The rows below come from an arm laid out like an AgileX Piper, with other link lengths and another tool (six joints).
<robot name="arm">
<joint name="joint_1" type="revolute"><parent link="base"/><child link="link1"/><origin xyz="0 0 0.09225" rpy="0 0 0"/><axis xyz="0 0 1"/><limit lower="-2.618" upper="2.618"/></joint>
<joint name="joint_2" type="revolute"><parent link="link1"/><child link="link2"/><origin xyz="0 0 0" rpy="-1.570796 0 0"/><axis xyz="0 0 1"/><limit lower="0" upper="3.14"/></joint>
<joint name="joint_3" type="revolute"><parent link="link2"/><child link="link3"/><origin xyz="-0.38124 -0.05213 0" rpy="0 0 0"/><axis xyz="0 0 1"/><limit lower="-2.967" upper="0"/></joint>
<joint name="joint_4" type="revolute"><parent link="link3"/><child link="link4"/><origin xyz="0.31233 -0.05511 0" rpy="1.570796 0 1.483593"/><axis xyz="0 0 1"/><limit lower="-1.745" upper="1.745"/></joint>
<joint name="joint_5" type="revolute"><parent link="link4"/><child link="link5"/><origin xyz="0 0 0" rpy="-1.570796 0 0"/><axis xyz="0 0 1"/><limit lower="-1.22" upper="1.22"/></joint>
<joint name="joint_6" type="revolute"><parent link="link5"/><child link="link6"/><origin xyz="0 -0.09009 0" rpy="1.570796 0 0"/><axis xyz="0 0 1"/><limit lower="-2.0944" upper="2.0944"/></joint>
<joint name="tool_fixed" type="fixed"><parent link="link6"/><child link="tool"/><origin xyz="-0.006 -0.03 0.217" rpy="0 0.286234 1.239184"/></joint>
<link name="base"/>
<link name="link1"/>
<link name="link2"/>
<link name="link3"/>
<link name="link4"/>
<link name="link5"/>
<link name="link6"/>
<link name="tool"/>
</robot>
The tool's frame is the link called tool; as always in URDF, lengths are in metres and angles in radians.
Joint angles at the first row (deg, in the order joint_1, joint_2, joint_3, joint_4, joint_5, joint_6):
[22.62, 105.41, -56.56, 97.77, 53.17, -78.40]
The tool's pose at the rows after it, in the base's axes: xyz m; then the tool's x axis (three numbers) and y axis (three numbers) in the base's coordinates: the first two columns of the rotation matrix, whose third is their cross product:
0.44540 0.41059 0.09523 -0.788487 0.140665 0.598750 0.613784 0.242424 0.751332
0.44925 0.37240 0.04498 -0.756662 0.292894 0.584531 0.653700 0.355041 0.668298
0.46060 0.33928 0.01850 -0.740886 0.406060 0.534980 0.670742 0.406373 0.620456
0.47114 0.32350 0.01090 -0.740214 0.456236 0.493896 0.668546 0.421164 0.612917
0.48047 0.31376 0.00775 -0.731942 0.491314 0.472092 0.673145 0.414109 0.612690
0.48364 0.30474 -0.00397 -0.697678 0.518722 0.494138 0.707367 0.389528 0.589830
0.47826 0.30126 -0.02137 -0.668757 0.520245 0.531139 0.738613 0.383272 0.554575
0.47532 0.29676 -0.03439 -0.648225 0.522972 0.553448 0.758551 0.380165 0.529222
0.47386 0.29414 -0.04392 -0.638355 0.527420 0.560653 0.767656 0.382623 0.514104
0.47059 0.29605 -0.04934 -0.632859 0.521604 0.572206 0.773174 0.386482 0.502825
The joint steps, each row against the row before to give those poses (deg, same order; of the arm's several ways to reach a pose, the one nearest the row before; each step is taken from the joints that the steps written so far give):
[0.00, 0.00, 0.00, -4.75, -5.15, 3.95]
[0.08, 0.00, 0.00, -12.23, -8.26, 9.79]
[0.00, 0.00, 0.00, -8.87, -6.23, 7.21]
[0.00, 0.00, 0.00, -3.30, -3.38, 2.31]
[-0.12, 0.11, 0.00, -0.90, -2.29, 1.11]
[-0.86, 1.13, 0.00, -0.12, -0.21, 1.62]
[-0.84, 1.80, 0.00, 0.00, 1.51, 0.57]
[-0.78, 1.38, 0.00, -0.07, 0.97, 0.16]
[-0.23, 0.98, 0.00, -0.14, 0.09, 0.00]
[0.00, 0.70, -0.14, 0.00, 0.65, 0.00]

